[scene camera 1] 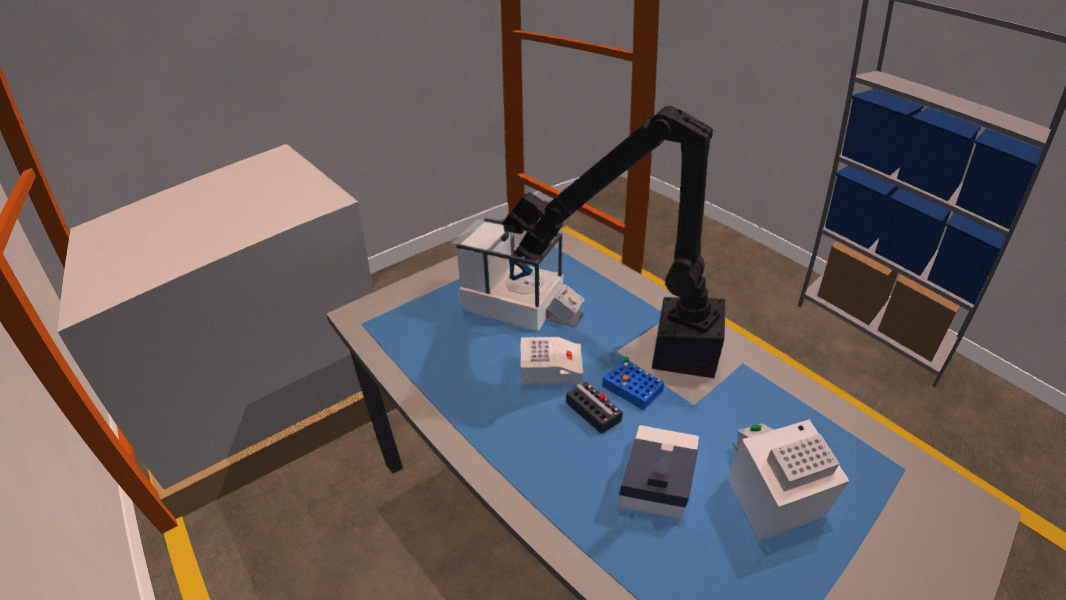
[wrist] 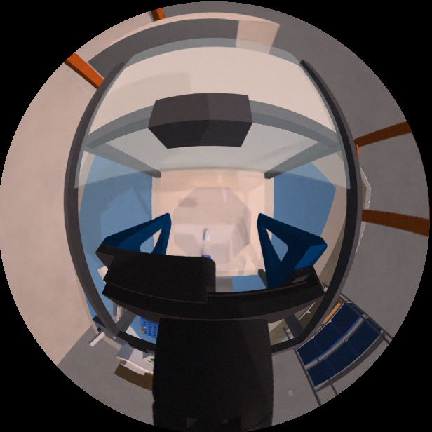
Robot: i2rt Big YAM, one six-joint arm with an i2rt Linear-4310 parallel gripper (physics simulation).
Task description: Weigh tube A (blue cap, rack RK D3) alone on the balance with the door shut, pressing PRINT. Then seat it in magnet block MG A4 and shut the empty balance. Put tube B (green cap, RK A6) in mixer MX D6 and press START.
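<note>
My gripper (scene camera 1: 520,269) (wrist: 213,217) is open and empty, with blue fingers reaching down through the open top of the balance (scene camera 1: 498,304). Tube A (wrist: 206,235) lies on the octagonal pan (wrist: 187,217) between and below my fingers; its blue cap points toward my wrist and is partly hidden by the gripper body. A glass panel with a dark handle (wrist: 201,121) is on the far side of the opening. The blue rack (scene camera 1: 643,390) holds tube B, green cap (scene camera 1: 625,360), at one corner. The black magnet block (scene camera 1: 589,409) holds a red-capped tube. The white mixer (scene camera 1: 775,495) has a holed top.
A tilted keypad panel (scene camera 1: 566,301) stands beside the balance. A white device with a red button (scene camera 1: 552,365) is in front of it. An orange-capped tube (scene camera 1: 625,378) stands in the blue rack. A dark-lidded box (scene camera 1: 659,473) stands left of the mixer. Balance frame posts surround my fingers.
</note>
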